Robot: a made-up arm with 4 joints. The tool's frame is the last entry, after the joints.
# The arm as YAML. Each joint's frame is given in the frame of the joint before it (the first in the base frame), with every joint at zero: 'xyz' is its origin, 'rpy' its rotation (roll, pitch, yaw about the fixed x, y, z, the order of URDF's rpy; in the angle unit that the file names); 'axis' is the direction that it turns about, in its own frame. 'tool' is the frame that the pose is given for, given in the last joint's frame.
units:
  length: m
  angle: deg
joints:
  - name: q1
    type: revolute
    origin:
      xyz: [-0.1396, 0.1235, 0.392]
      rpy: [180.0, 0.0, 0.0]
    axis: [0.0, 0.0, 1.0]
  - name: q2
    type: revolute
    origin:
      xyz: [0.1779, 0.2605, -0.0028]
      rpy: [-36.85, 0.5, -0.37]
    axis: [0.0, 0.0, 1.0]
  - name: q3
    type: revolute
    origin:
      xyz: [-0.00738, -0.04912, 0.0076]
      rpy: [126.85, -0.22, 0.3]
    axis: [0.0, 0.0, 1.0]
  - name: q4
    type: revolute
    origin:
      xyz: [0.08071, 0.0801, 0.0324]
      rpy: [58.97, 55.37, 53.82]
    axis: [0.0, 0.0, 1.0]
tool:
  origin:
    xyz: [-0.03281, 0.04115, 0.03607]
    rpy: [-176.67, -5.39, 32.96]
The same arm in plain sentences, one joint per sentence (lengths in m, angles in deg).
The arm has four revolute joints in a row. What follows holds with every joint at zero, and every direction is one of the base frame's. The first joint lies 0.1396 m along -x and 0.1235 m along +y and 0.392 m along +z from the base frame's origin and rotates about -z. The second joint lies 0.1779 m along +x and 0.2605 m along -y and 0.0028 m along +z from the first joint and rotates about the direction (0.0109, -0.599676, -0.800168). The third joint lies 0.0073 m along -x and 0.0347 m along +y and 0.0356 m along -z from the second joint and rotates about the direction (0, 1, 0.0001). The fourth joint lies 0.0814 m along +x and 0.0324 m along +y and 0.0794 m along -z from the third joint and rotates about the direction (0.940584, 0.292895, 0.171797). The tool frame, which is the frame that the pose is given for, lies 0.0231 m along +x and 0.0576 m along +y and 0.0148 m along -z from the fourth joint; its axes are the base frame's turned by roll 120.75, pitch 56.89 and yaw -46.47 deg (as in URDF: about the fixed x, then y, then z).
